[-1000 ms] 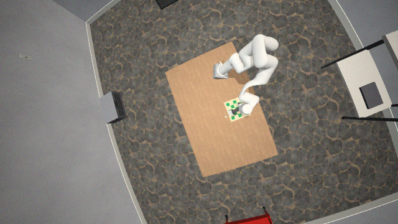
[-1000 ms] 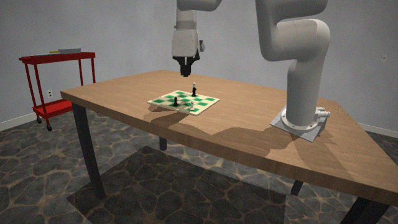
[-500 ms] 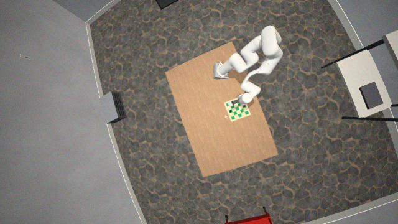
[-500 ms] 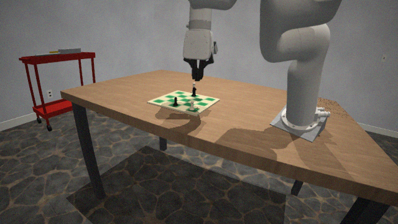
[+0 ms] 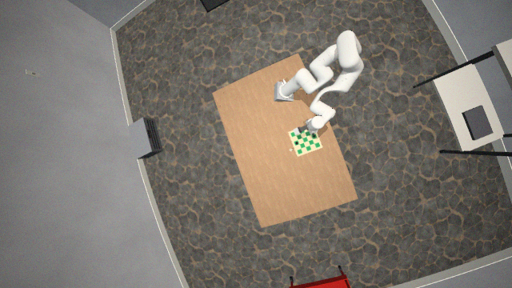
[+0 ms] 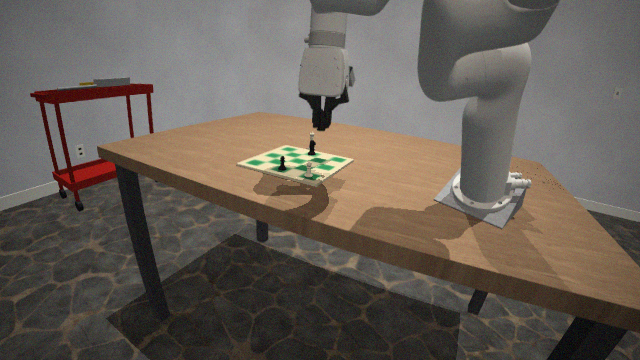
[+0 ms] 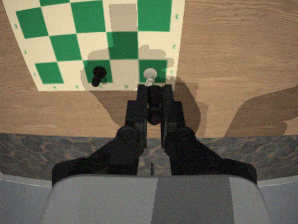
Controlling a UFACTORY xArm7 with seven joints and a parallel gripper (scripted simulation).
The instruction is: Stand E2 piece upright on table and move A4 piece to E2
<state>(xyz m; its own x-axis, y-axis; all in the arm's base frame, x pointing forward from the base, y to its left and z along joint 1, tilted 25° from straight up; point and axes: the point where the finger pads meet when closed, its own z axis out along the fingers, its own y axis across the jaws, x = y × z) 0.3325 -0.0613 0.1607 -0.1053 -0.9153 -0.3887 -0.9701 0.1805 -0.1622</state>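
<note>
Right now the white pawn is 10 mm ahead of my hand, 40 mm to the left of it and 110 mm below it. From my hand the other things lie so: black piece: 60 mm ahead, 120 mm to the right, 110 mm below; then cream chessboard: 70 mm ahead, 40 mm to the right, 130 mm below; then white piece: 90 mm ahead, 190 mm to the right, 100 mm below.
</note>
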